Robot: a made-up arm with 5 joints.
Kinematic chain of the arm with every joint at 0, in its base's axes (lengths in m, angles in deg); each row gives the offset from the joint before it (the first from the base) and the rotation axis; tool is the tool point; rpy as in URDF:
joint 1: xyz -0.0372 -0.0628 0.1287 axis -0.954 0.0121 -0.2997
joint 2: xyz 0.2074 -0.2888 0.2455 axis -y
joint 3: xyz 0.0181 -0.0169 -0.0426 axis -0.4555 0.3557 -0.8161
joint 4: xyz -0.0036 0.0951 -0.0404 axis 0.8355 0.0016 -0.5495
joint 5: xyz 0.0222 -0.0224 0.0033 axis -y
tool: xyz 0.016 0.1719 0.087 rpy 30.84 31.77 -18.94
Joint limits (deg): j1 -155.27..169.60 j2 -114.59..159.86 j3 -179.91..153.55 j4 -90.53..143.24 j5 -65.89..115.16
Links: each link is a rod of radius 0.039 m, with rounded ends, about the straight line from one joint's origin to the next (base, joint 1, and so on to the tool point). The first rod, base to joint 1, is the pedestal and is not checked.
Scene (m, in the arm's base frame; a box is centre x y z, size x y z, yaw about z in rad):
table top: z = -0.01
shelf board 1: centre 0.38 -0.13 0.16 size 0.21 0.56 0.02 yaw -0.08
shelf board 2: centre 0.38 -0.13 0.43 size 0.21 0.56 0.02 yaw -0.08
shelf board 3: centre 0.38 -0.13 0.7 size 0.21 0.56 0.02 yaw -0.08
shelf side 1: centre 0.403 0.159 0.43 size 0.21 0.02 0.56 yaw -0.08
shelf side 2: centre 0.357 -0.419 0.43 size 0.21 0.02 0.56 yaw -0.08
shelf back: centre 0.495 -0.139 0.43 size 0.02 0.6 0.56 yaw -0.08
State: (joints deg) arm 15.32 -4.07 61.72 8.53 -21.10
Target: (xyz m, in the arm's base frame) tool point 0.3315 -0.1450 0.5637
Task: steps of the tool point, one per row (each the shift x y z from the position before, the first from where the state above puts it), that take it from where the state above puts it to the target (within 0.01 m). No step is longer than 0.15 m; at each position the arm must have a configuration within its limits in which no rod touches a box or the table.
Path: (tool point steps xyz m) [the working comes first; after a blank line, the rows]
Joints at the target: 74.68 131.51 -100.89 -45.18 34.75
Straight joint move there: touches shelf board 2.

1: -0.0689 -0.0055 -0.0195
2: -0.0898 0.0012 0.0008
3: -0.1006 0.0251 0.0188
4: 0.1034 0.0829 0.0016
5: 0.0467 0.1095 0.0150
6: -0.0201 0.1016 0.0065
7: -0.0701 0.0568 -0.0075
8: -0.0848 -0.0087 -0.0080
9: -0.0602 -0.0659 0.0146
10: -0.0083 -0.0868 0.0549
11: 0.0489 -0.0582 0.0936
12: 0.0875 0.0115 0.1088
13: 0.0929 -0.0275 -0.0034
14: 0.0776 0.0138 0.0034

